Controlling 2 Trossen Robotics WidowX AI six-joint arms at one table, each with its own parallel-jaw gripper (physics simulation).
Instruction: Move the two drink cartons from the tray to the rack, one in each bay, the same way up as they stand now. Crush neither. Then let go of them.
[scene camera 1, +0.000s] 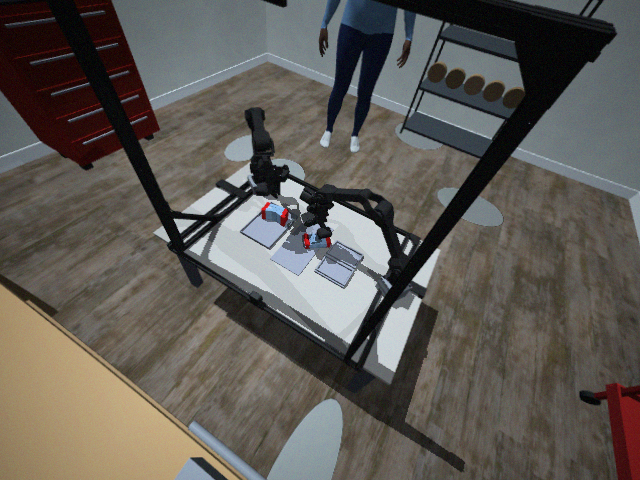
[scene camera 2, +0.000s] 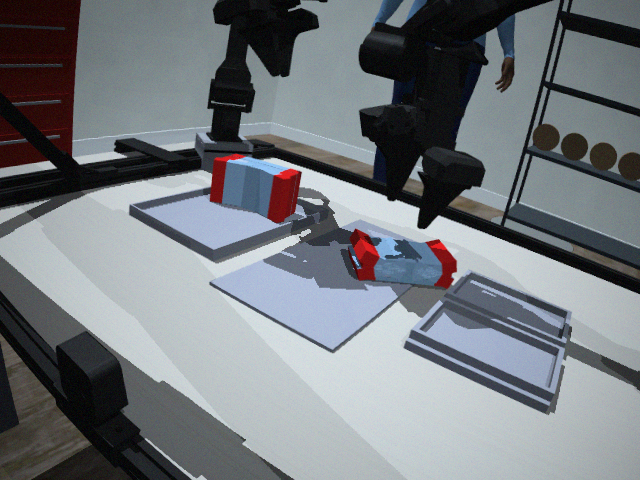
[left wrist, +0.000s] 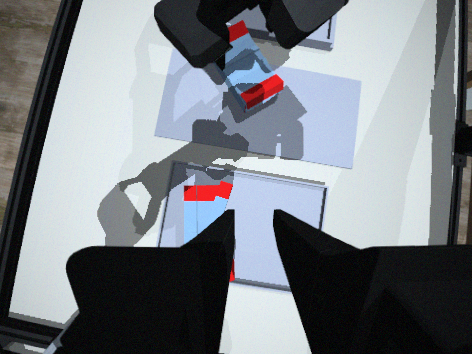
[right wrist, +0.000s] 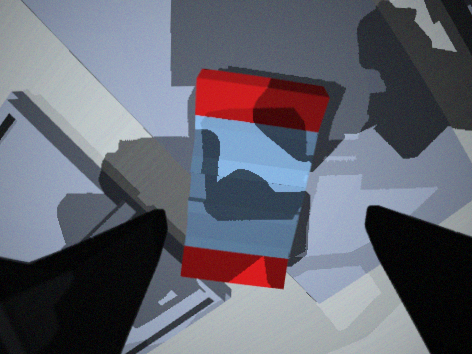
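Where they show: left gripper, between the fingertips: (scene camera 1: 278, 196) (scene camera 2: 280, 76) (left wrist: 253, 216); right gripper, between the fingertips: (scene camera 1: 316, 232) (scene camera 2: 405, 213) (left wrist: 245, 48) (right wrist: 265, 218); left arm's base, origin of its link: (scene camera 1: 258, 179) (scene camera 2: 223, 138).
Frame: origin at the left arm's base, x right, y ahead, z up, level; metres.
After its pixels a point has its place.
A blue carton with red ends (scene camera 1: 275, 212) {x 0.013, y 0.280, z 0.014 m} (scene camera 2: 248, 186) {x 0.022, y 0.273, z -0.013 m} (left wrist: 200, 220) {x -0.009, y 0.270, z 0.018 m} lies lengthwise in the tray (scene camera 1: 262, 235) {x 0.108, y 0.347, z -0.050 m} (scene camera 2: 206, 224) {x 0.096, y 0.336, z -0.050 m} (left wrist: 300, 200) {x 0.090, y 0.388, z -0.050 m}. The other carton (scene camera 1: 316, 240) {x -0.115, y 0.494, z -0.020 m} (scene camera 2: 413, 266) {x -0.118, y 0.521, z -0.025 m} (left wrist: 248, 65) {x -0.117, y 0.490, z -0.020 m} (right wrist: 250, 150) {x -0.099, y 0.481, z -0.020 m} lies tilted at the edge of the flat mat (scene camera 1: 294, 260) {x 0.022, y 0.541, z -0.051 m} (scene camera 2: 315, 310) {x 0.026, y 0.557, z -0.052 m} (left wrist: 327, 115) {x 0.032, y 0.531, z -0.052 m}; its faces look dented. Its right end is near the rack (scene camera 1: 333, 271) {x -0.119, y 0.670, z -0.046 m} (scene camera 2: 478, 374) {x -0.081, y 0.699, z -0.046 m}; contact is unclear. My left gripper (scene camera 2: 281, 74) {x 0.016, y 0.322, z 0.161 m} (left wrist: 253, 216) {x 0.016, y 0.322, z 0.161 m} is open narrowly, empty, above the tray. My right gripper (scene camera 1: 315, 233) {x -0.117, y 0.479, z 0.027 m} (scene camera 2: 407, 212) {x -0.117, y 0.479, z 0.027 m} (right wrist: 265, 218) {x -0.117, y 0.479, z 0.027 m} is wide open and empty above the second carton.
The mat lies between the tray and the rack. Both rack bays are empty. A black frame (scene camera 2: 85, 175) {x 0.270, y 0.179, z -0.031 m} runs round the white table (scene camera 2: 289, 413) {x 0.106, y 0.690, z -0.056 m}, with a camera block (scene camera 2: 92, 377) {x 0.247, y 0.686, z -0.004 m} on its front side. The right arm reaches over the mat.
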